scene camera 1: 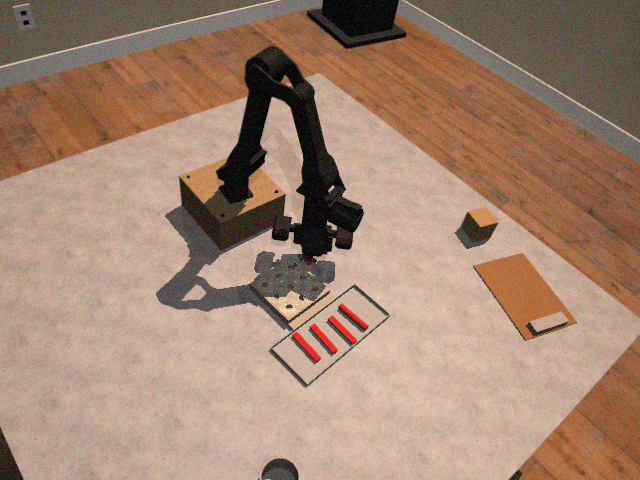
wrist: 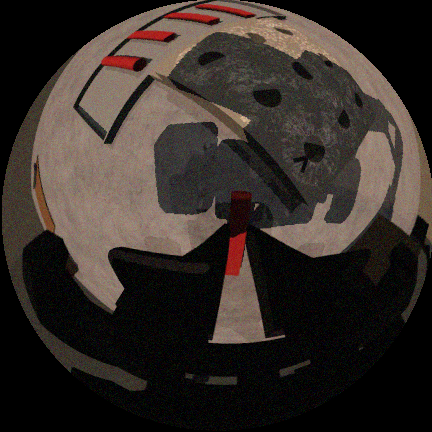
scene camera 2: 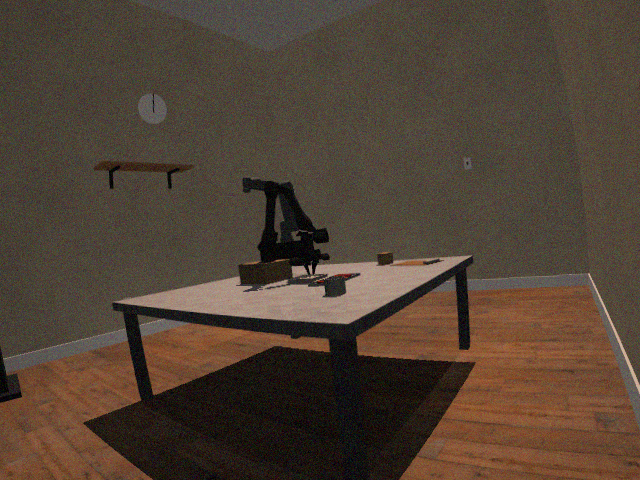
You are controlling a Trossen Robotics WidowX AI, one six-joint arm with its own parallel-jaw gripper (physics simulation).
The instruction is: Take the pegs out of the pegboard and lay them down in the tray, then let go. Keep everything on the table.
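Frame: origin at the arm's base, x ahead, y left, z up, level; centimetres.
Where they show: gripper, between the fingertips: [wrist: 236, 229]; arm's base, origin of its link: [scene camera 1: 236, 192] [scene camera 2: 267, 261].
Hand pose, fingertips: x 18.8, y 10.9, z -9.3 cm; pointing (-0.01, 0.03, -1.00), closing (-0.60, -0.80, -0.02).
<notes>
Things, the pixels of their top centre, and the offset from my fingertips. "pt": a spot on its surface instead.
- red peg, centre of its top: [wrist: 235, 242] [scene camera 1: 310, 250] dx -0.8, dy +0.6, dz +0.4 cm
- pegboard, centre of its top: [wrist: 292, 60] [scene camera 1: 293, 289] [scene camera 2: 309, 276] dx +8.4, dy -9.9, dz +1.9 cm
- tray, centre of its top: [scene camera 1: 332, 329] [scene camera 2: 335, 278] dx +21.2, dy -7.1, dz +0.6 cm
- small wooden cube, centre of its top: [scene camera 1: 483, 216] [wrist: 59, 274] [scene camera 2: 384, 252] dx +13.1, dy +45.2, dz +5.5 cm
- brown board, centre of its top: [scene camera 1: 526, 290] [wrist: 37, 202] [scene camera 2: 416, 260] dx +34.6, dy +41.7, dz +1.0 cm
- pale block, a spot on its surface: [scene camera 1: 547, 322] pt dx +43.9, dy +39.2, dz +1.1 cm
- round cup, centre of its top: [scene camera 1: 280, 477] [scene camera 2: 334, 277] dx +43.8, dy -33.4, dz +5.1 cm
My gripper [scene camera 1: 309, 256] [scene camera 2: 311, 273] [wrist: 236, 229] points down beside the pegboard, low over the table, and is shut on a red peg [scene camera 1: 308, 261] [wrist: 234, 255]. The peg stands out between the fingertips in the wrist view; whether it touches the table is hard to tell. The pegboard [scene camera 1: 297, 313] [wrist: 235, 75] is a square board with dark holes, partly in the arm's shadow. The tray [scene camera 1: 310, 369] [wrist: 112, 95] is flat with a dark rim. Several red pegs lie side by side in it, including a round one [scene camera 1: 353, 316] [wrist: 120, 62] at one end.
The arm's wooden base block [scene camera 1: 250, 227] [scene camera 2: 263, 272] stands behind the pegboard. A small wooden cube [scene camera 1: 478, 225] [scene camera 2: 384, 258] and a brown board [scene camera 1: 522, 294] with a pale block [scene camera 1: 547, 322] are at the right. A round cup [scene camera 1: 279, 471] [scene camera 2: 334, 286] stands near the front.
</notes>
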